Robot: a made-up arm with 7 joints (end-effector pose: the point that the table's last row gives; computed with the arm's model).
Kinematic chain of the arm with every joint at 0, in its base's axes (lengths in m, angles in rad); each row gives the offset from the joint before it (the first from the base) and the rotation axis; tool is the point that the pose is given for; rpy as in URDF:
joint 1: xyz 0 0 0.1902 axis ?
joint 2: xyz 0 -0.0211 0.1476 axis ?
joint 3: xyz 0 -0.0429 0.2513 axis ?
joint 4: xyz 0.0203 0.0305 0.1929 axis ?
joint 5: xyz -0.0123 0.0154 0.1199 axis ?
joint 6: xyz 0 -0.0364 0.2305 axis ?
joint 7: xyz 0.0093 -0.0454 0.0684 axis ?
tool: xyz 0 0 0 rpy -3.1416 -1.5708 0
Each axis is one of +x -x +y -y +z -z.
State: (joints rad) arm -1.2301 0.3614 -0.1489 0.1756 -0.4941 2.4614 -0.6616
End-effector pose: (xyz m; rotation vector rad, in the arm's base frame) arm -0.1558 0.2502 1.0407 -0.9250 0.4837 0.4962
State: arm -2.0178 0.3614 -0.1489 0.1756 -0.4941 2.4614 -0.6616
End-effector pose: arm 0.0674 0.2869 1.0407 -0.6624 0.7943 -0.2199
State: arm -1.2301 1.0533 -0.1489 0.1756 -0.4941 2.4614 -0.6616
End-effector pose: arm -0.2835 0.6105 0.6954 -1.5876 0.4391 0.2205
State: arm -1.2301 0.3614 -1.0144 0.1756 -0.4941 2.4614 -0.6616
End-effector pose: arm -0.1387 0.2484 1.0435 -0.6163 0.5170 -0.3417
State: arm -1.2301 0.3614 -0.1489 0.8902 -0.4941 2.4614 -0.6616
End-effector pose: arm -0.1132 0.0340 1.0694 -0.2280 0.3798 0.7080
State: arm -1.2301 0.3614 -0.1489 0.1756 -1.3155 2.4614 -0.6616
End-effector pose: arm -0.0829 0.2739 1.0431 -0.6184 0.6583 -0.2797
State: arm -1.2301 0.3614 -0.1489 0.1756 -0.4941 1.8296 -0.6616
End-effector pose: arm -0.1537 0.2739 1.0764 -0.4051 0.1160 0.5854
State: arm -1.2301 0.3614 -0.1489 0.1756 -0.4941 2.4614 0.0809
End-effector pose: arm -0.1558 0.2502 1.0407 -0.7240 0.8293 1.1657
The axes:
joint 1: +z
joint 2: -y
joint 3: +z
joint 4: +y
joint 5: +z
joint 6: -y
joint 7: +x

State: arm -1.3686 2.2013 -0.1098 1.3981 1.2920 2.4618 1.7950
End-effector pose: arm -0.2325 0.5134 0.3368 0.1396 -1.3981 -0.8307
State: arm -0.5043 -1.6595 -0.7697 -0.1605 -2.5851 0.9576 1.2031
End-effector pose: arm 0.7602 -0.3319 0.2052 0.5400 0.7994 0.6453
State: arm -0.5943 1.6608 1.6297 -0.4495 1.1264 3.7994 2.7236
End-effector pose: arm -0.6649 0.3244 0.2319 0.8701 -0.3432 2.5691
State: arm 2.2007 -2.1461 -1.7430 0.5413 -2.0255 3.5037 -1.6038
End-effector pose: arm -0.2162 0.5701 -0.1055 2.1747 0.1087 1.1517
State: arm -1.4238 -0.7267 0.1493 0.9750 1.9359 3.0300 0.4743
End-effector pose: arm 0.1220 -0.5613 0.5578 -1.7212 -1.6248 1.3193
